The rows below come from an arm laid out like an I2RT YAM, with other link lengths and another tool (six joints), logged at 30 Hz.
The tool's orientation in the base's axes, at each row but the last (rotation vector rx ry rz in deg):
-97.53 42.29 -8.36
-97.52 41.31 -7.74
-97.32 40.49 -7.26
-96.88 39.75 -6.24
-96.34 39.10 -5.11
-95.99 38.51 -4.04
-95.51 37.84 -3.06
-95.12 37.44 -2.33
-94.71 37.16 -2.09
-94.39 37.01 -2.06
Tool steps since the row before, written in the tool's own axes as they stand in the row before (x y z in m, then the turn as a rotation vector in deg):
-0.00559 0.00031 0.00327 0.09 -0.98 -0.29
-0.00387 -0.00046 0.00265 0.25 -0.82 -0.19
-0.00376 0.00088 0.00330 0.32 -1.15 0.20
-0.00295 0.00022 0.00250 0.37 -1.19 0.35
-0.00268 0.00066 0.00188 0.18 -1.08 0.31
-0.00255 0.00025 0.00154 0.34 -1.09 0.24
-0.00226 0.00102 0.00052 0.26 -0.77 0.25
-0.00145 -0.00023 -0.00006 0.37 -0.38 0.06
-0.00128 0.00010 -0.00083 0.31 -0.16 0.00
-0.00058 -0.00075 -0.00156 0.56 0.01 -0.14
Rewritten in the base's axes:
-0.00299 0.00574 0.00041 0.32 -0.21 0.95
-0.00170 0.00432 0.00082 0.43 -0.22 0.73
-0.00189 0.00468 -0.00060 0.79 0.10 0.91
-0.00140 0.00361 0.00004 0.91 0.21 0.90
-0.00166 0.00289 -0.00023 0.69 0.26 0.86
-0.00158 0.00253 0.00022 0.80 0.12 0.84
-0.00208 0.00142 -0.00032 0.61 0.15 0.57
-0.00115 0.00059 0.00071 0.48 -0.09 0.21
-0.00143 -0.00020 0.00050 0.32 -0.13 0.04
-0.00079 -0.00113 0.00119 0.41 -0.37 -0.17

